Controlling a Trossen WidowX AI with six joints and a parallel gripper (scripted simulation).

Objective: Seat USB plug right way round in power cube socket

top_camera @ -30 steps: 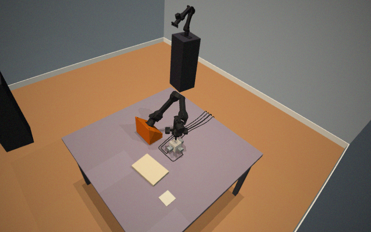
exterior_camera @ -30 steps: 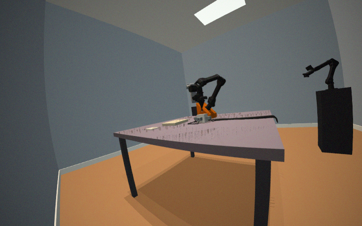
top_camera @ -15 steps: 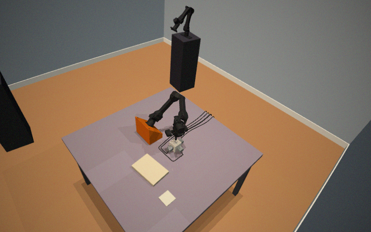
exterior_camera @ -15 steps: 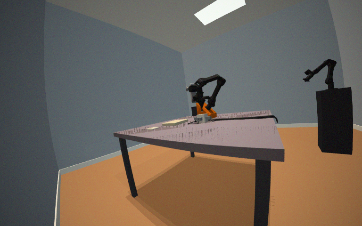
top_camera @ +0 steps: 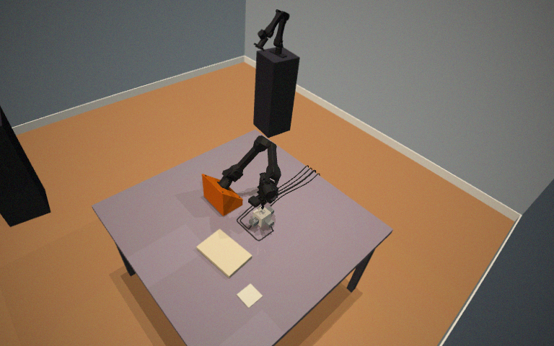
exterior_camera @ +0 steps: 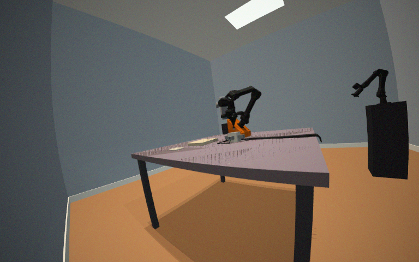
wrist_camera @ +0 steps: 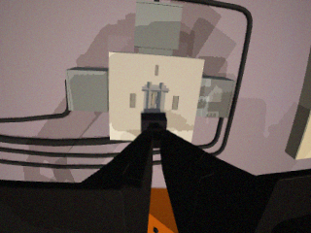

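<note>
The black USB plug lies 20 mm below my gripper tip. Also, from my gripper tip: small beige square: 370 mm ahead, 320 mm to the right, 130 mm below; beige slab: 90 mm ahead, 300 mm to the right, 120 mm below.
</note>
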